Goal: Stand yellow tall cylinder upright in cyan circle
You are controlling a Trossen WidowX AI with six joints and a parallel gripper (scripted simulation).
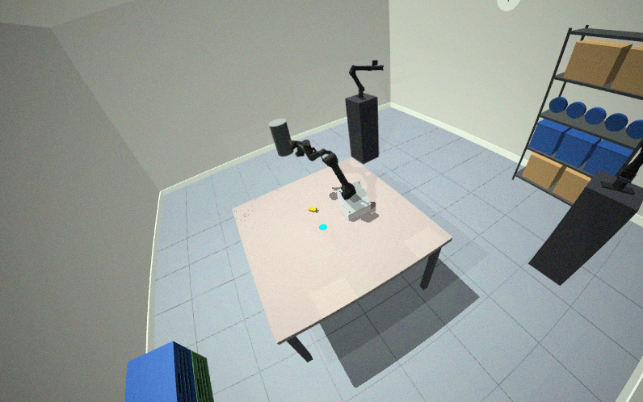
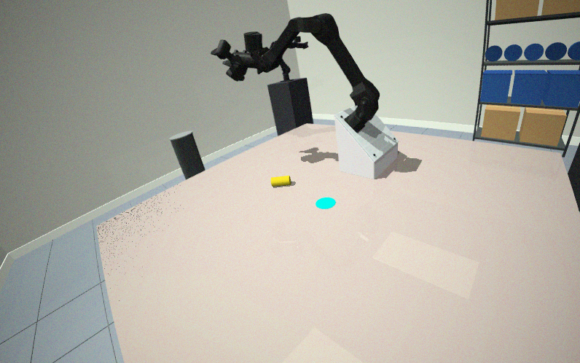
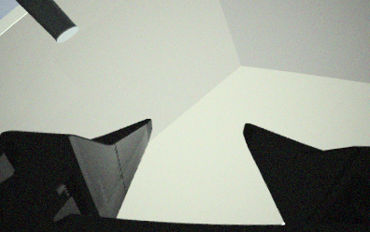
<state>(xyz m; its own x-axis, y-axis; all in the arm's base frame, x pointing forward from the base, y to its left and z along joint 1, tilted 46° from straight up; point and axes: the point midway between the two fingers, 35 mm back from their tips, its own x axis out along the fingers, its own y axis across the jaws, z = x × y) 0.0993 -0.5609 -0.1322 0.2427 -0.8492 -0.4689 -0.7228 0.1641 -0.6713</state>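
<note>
My gripper tip is now 9 cm short of the yellow tall cylinder, 33 cm to the right of it and 47 cm above it. Also, from my gripper tip: cyan circle: 12 cm ahead, 54 cm to the left, 48 cm below.
</note>
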